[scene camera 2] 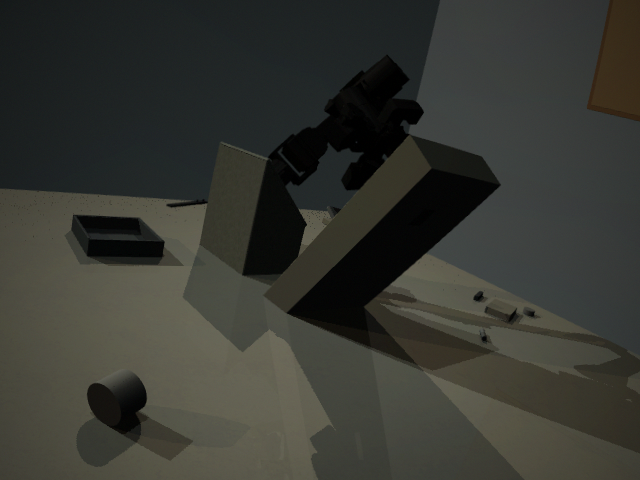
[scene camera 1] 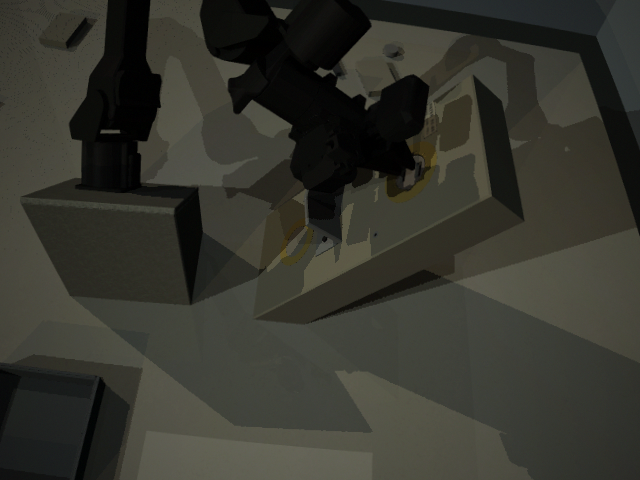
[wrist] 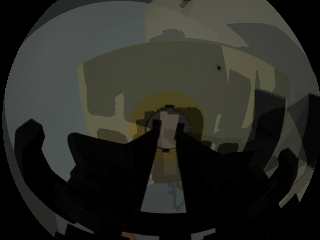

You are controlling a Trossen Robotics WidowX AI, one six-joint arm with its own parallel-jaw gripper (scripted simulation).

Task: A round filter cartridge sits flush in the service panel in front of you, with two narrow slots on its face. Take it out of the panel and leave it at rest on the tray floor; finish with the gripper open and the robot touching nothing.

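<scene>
A dark tray, a tan service panel and a round filter cartridge are visible in the pictures, together with my gripper. Scene camera 2 and the wrist view also show my gripper.
</scene>
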